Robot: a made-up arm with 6 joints. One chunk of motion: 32 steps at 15 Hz.
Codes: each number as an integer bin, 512 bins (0 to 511) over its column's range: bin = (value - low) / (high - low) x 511, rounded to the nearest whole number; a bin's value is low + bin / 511 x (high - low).
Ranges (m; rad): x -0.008..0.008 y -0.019..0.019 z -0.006..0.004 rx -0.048..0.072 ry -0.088..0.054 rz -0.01..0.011
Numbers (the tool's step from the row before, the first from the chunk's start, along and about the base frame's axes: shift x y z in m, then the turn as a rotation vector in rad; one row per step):
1: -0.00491 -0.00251 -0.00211 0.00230 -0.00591 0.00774
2: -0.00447 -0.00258 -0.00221 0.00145 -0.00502 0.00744
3: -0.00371 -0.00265 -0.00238 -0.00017 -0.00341 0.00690
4: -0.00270 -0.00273 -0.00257 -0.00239 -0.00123 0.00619
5: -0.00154 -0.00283 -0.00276 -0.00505 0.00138 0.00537
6: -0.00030 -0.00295 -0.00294 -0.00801 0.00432 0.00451
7: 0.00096 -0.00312 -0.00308 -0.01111 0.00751 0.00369
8: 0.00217 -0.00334 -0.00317 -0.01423 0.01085 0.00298
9: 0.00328 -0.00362 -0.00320 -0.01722 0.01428 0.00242
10: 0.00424 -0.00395 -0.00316 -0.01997 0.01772 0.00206
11: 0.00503 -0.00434 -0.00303 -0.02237 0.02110 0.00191
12: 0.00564 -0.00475 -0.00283 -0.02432 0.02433 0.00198
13: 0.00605 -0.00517 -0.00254 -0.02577 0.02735 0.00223
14: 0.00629 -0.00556 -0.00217 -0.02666 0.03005 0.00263
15: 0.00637 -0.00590 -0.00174 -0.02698 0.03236 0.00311
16: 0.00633 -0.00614 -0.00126 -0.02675 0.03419 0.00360
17: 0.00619 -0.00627 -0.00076 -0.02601 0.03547 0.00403
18: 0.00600 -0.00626 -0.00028 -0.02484 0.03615 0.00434
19: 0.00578 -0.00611 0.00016 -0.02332 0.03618 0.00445
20: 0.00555 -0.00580 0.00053 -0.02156 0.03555 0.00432
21: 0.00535 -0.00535 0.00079 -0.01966 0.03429 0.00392
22: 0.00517 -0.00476 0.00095 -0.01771 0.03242 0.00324
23: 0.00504 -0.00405 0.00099 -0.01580 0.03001 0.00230
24: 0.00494 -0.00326 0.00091 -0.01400 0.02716 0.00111
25: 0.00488 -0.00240 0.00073 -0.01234 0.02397 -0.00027
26: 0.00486 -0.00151 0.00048 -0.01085 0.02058 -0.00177
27: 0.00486 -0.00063 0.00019 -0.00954 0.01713 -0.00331
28: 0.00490 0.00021 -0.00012 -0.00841 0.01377 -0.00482
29: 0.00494 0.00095 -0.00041 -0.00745 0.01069 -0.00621
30: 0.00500 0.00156 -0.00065 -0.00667 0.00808 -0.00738
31: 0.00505 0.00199 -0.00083 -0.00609 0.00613 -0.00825
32: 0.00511 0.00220 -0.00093 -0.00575 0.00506 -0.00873
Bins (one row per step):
1: 99 222 199 214 295 432
2: 113 221 194 211 299 424
3: 137 220 185 204 304 411
4: 169 219 175 194 312 394
5: 206 217 166 183 322 374
6: 246 216 156 170 332 353
7: 286 214 149 157 344 333
8: 325 211 145 144 356 316
9: 360 207 143 131 368 302
10: 391 202 145 119 380 293
11: 416 197 152 109 393 290
12: 436 192 162 101 404 292
13: 449 186 177 95 415 298
14: 456 181 196 91 425 307
15: 459 176 218 90 433 319
16: 458 173 242 90 440 331
17: 453 171 268 94 444 341
18: 447 171 292 99 447 349
19: 440 173 315 105 447 352
20: 433 178 334 113 445 348
21: 426 184 347 121 440 339
22: 421 191 355 129 433 322
23: 416 201 357 137 425 299
24: 413 212 353 145 414 270
25: 411 223 344 152 403 237
26: 411 235 331 158 391 200
27: 411 247 316 164 378 163
28: 412 258 300 169 366 126
29: 413 268 286 173 355 92
30: 415 276 273 176 346 64
31: 417 282 264 178 339 43
32: 419 285 259 180 335 31

